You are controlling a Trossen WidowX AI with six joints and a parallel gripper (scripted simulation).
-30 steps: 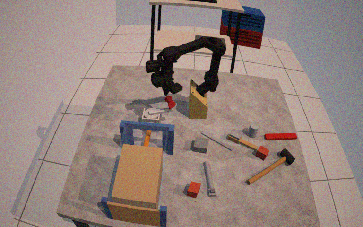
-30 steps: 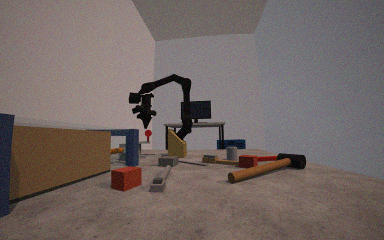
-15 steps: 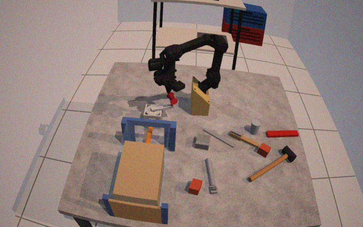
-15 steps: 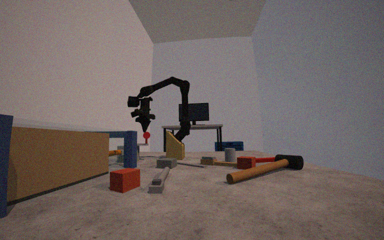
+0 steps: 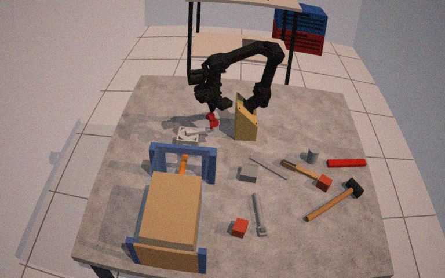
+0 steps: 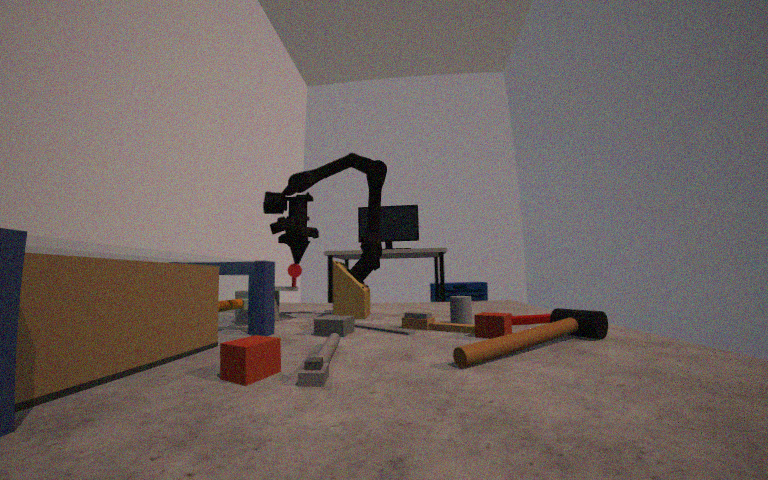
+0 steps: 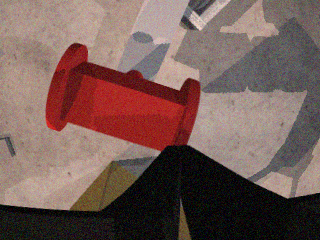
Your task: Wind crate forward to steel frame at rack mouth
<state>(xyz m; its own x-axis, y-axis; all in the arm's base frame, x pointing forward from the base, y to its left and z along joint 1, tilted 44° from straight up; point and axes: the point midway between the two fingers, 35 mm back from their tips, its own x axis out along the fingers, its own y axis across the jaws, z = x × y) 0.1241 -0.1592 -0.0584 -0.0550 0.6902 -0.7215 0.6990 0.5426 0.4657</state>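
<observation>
Now: the red knob 3 cm ahead of my gripper tip and 3 cm below it. The rest, counted from my gripper tip: grey winch: 5 cm ahead, 10 cm to the right, 13 cm below; grey crank arm: 4 cm ahead, 3 cm to the right, 6 cm below; blue frame: 22 cm ahead, 9 cm to the right, 6 cm below.
</observation>
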